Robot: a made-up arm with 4 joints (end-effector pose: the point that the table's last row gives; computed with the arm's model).
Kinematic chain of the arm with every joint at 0, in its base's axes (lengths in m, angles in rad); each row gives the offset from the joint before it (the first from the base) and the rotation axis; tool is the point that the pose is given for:
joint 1: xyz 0 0 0.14 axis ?
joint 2: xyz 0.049 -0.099 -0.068 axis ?
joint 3: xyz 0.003 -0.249 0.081 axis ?
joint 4: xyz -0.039 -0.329 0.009 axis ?
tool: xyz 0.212 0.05 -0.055
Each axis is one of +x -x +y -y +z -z.
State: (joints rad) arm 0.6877 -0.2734 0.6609 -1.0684
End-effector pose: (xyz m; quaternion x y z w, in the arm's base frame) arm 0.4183 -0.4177 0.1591 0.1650 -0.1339 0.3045 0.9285
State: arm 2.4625 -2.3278 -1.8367 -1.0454
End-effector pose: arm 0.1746 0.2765 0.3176 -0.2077 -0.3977 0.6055 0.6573
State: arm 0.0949 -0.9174 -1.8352 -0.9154
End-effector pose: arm -0.2217 -0.1063 0.4734 -0.5801 -0.5398 -0.4929 0.3594
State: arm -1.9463 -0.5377 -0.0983 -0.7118
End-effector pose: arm -0.4108 -0.4689 0.1729 -0.1889 -0.9380 -0.1922 0.2178
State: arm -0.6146 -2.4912 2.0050 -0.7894
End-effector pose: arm 0.3311 0.0201 0.0910 -0.4845 0.4988 0.3128 0.6470
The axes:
joint 1: +y
joint 2: +x
joint 3: +z
joint 4: +y

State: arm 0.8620 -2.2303 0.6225 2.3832
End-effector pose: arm 0.3396 0.2623 0.3953 0.7122 -0.4041 0.4917 0.2963
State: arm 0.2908 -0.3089 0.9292 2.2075
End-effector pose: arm 0.1623 -0.6695 0.1582 -0.4413 0.8598 0.1420 0.2139
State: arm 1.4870 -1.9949 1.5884 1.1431
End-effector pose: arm 0.2342 -0.1127 -0.1725 0.5139 -0.5194 -0.4820 0.4836
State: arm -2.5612 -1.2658 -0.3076 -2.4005
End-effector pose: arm -0.0987 0.0218 -0.3449 0.5727 0.4175 0.1700 0.6847
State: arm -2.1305 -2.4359 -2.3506 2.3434
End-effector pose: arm 0.0952 -0.1965 0.2147 0.4741 -0.8469 -0.0872 0.2244
